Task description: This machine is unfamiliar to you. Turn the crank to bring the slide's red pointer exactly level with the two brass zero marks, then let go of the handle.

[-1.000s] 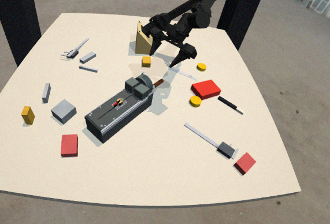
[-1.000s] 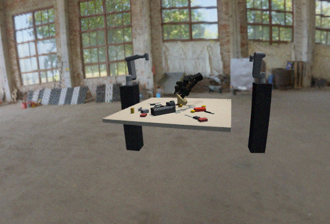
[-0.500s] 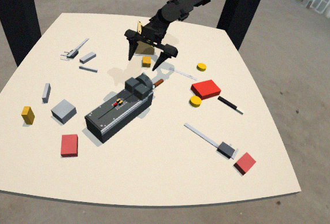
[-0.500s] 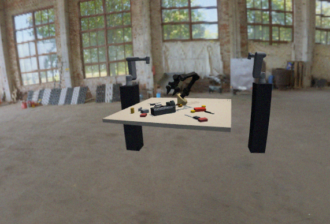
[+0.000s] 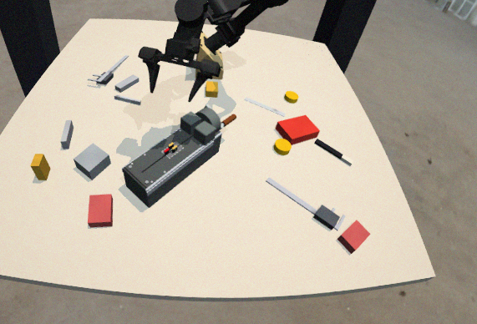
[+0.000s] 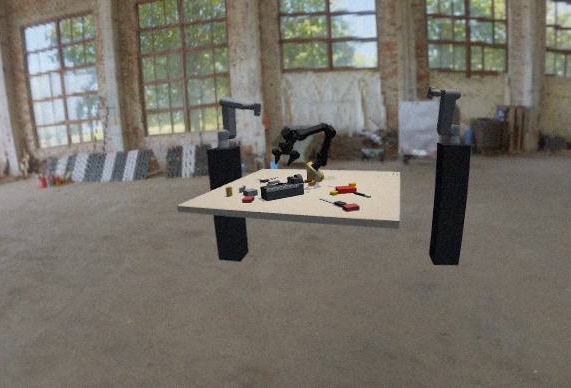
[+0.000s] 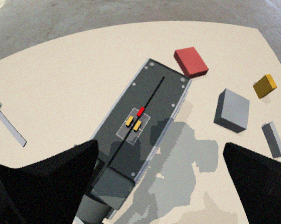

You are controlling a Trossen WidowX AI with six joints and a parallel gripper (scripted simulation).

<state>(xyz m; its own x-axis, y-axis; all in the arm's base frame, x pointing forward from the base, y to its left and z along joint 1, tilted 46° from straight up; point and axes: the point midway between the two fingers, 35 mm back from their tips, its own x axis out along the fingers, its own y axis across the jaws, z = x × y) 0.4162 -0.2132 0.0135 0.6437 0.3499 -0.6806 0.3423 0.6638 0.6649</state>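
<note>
Right now my gripper tip is 40 mm past the crank, 140 mm to the right of it and 110 mm above it. Also, from my gripper tip: brown handle 50 mm behind, 160 mm to the left, 110 mm below; grey cube 30 mm ahead, 210 mm to the right, 180 mm below; red pointer 70 mm ahead, 10 mm to the right, 110 mm below.
</note>
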